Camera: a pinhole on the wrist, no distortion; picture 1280 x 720 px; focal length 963.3 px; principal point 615.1 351.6 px. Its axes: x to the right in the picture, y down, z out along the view. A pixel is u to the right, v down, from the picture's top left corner.
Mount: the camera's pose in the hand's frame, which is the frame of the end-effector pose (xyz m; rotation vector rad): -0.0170 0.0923 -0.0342 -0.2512 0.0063 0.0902
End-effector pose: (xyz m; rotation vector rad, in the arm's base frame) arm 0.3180 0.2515 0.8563 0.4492 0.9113 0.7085
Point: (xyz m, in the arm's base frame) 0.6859 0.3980 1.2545
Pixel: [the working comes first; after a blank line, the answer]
In the camera's frame: 0.0551 -0.0202 0.5641

709 317
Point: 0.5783 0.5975 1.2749
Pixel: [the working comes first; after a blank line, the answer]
In the camera's frame: 0.1608 0.1771 0.5231

911 678
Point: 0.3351 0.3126 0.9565
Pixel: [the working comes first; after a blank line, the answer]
In the camera's frame: 0.0112 -0.0195 0.0981

725 160
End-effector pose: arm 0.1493 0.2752 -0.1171 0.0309 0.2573 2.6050
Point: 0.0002 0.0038 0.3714
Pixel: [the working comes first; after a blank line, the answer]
In the camera's frame: 0.0160 0.1804 0.5165

645 688
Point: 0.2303 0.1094 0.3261
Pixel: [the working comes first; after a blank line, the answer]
In the camera's frame: -0.1472 -0.0088 0.4553

304 333
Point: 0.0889 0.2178 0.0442
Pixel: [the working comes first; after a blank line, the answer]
In the camera's frame: 0.0344 -0.0313 0.1765

803 181
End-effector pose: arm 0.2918 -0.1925 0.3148 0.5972 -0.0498 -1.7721
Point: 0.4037 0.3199 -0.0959
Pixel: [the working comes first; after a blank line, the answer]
In the camera's frame: -0.3349 -0.1171 -0.5606

behind the camera
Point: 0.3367 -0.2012 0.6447
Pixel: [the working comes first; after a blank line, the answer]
In the camera's frame: -0.1027 -0.0065 0.3102

296 332
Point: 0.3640 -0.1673 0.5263
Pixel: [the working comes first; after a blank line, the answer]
In the camera's frame: -0.0949 -0.0012 0.1844

119 345
